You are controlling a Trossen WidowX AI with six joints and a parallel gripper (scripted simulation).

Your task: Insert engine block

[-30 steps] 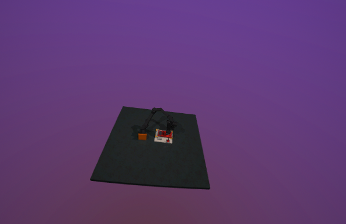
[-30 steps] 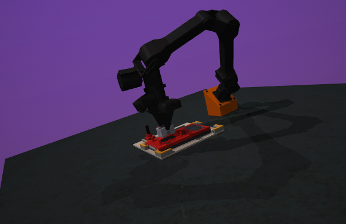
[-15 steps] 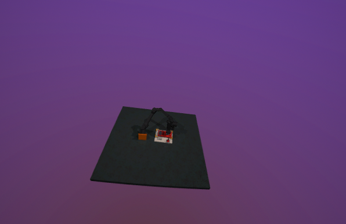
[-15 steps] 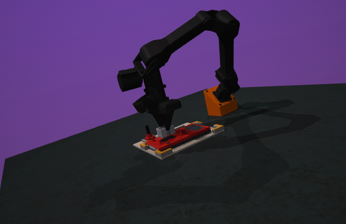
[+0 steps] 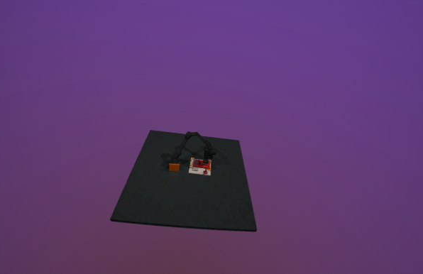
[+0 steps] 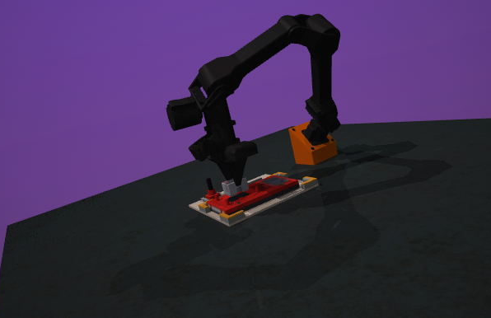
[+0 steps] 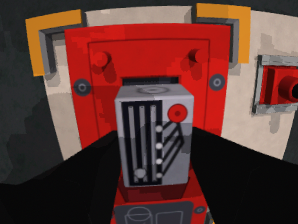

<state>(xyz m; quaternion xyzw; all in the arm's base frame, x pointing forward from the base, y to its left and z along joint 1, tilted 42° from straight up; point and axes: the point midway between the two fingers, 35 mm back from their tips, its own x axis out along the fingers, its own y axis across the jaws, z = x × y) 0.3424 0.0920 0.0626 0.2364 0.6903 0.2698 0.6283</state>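
My gripper tip is 1 cm above the engine block. Round my gripper tip: dark upright peg (2 cm ahead, 11 cm to the right, 2 cm below); cream base plate (4 cm behind, 2 cm to the right, 4 cm below).
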